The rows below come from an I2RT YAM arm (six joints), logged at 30 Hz.
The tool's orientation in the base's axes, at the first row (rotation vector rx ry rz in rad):
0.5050, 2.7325, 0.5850
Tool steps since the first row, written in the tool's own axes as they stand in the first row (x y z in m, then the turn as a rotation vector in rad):
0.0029, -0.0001, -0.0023, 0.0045, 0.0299, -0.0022
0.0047, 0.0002, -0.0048, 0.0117, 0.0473, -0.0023
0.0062, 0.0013, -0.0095, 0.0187, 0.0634, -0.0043
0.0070, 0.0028, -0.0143, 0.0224, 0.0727, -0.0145
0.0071, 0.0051, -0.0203, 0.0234, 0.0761, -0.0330
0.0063, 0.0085, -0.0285, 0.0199, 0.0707, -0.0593
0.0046, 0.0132, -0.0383, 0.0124, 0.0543, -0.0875
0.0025, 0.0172, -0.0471, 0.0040, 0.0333, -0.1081
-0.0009, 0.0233, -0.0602, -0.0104, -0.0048, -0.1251
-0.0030, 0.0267, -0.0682, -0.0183, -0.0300, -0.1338
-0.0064, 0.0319, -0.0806, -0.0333, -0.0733, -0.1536
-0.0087, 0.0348, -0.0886, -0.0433, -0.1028, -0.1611
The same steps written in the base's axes. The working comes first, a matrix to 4 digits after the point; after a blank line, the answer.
The tool's axes in the first row as the columns of a matrix, in the base's axes (used below as rounded here):
-0.8929, 0.2733, 0.3577
0.3958, 0.8552, 0.3346
-0.2145, 0.4404, -0.8718

-0.0034, 0.0003, 0.0013, 0.0034, 0.0266, 0.0141
-0.0059, 0.0004, 0.0033, 0.0017, 0.0443, 0.0203
-0.0086, 0.0004, 0.0075, -0.0009, 0.0602, 0.0277
-0.0106, 0.0004, 0.0122, -0.0053, 0.0662, 0.0399
-0.0122, 0.0004, 0.0184, -0.0119, 0.0633, 0.0573
-0.0135, 0.0002, 0.0272, -0.0197, 0.0485, 0.0786
-0.0142, 0.0003, 0.0382, -0.0275, 0.0221, 0.0975
-0.0144, -0.0001, 0.0481, -0.0331, -0.0061, 0.1080
-0.0144, -0.0006, 0.0629, -0.0368, -0.0501, 0.1092
-0.0144, -0.0012, 0.0719, -0.0397, -0.0777, 0.1074
-0.0144, -0.0022, 0.0857, -0.0452, -0.1273, 0.1088
-0.0144, -0.0033, 0.0944, -0.0471, -0.1590, 0.1045

